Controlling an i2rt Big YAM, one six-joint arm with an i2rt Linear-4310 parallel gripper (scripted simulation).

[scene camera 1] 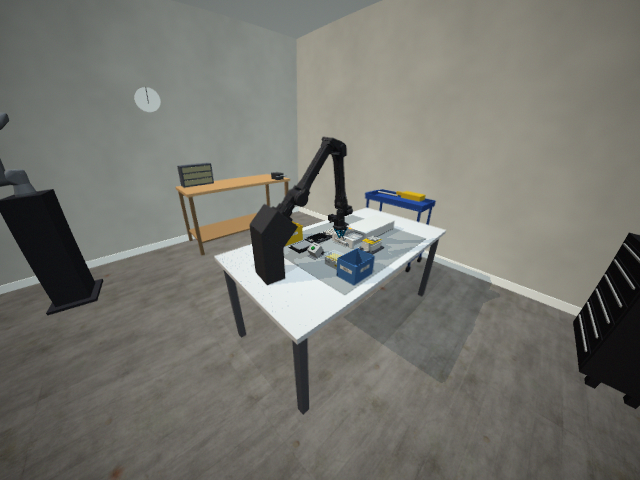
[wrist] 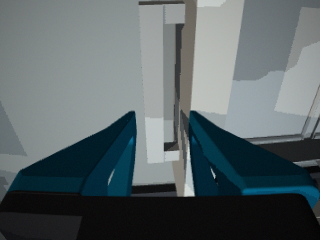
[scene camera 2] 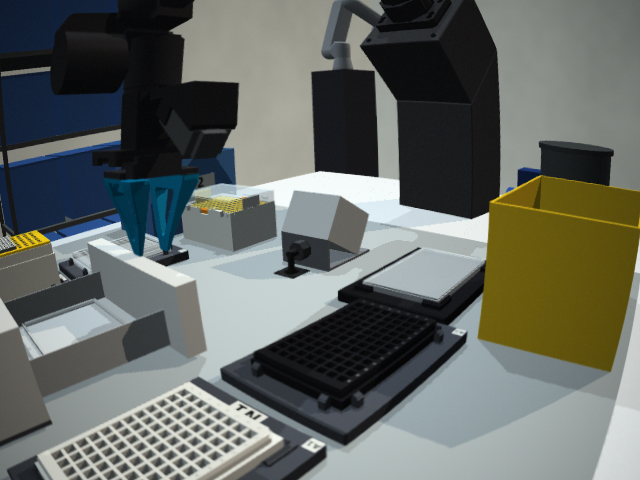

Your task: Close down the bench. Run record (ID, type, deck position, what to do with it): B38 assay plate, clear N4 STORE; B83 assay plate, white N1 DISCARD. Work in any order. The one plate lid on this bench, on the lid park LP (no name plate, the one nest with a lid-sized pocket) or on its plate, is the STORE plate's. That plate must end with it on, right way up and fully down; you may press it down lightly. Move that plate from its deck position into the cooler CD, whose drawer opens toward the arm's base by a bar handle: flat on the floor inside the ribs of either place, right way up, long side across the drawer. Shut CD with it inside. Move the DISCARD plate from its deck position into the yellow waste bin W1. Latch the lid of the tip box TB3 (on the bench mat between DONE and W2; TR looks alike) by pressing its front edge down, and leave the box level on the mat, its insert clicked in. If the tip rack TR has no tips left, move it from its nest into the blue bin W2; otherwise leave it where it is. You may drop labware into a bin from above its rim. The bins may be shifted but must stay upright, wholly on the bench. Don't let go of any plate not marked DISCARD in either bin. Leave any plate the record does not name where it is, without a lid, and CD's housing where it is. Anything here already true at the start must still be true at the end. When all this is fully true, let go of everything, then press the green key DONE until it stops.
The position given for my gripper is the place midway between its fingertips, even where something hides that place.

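Note:
Here is my gripper (scene camera 2: 151,252), and I can see my gripper in the wrist view (wrist: 162,120) too. A white plate (scene camera 2: 186,426) is part of what I see, as are a yellow bin W1 (scene camera 2: 554,285) and a blue bin W2 (scene camera 2: 221,169). The blue bin W2 is also visible in scene camera 1 (scene camera 1: 354,266), yet in the wrist view the blue bin W2 is out of frame. The yellow bin W1 is out of frame in the wrist view as well.

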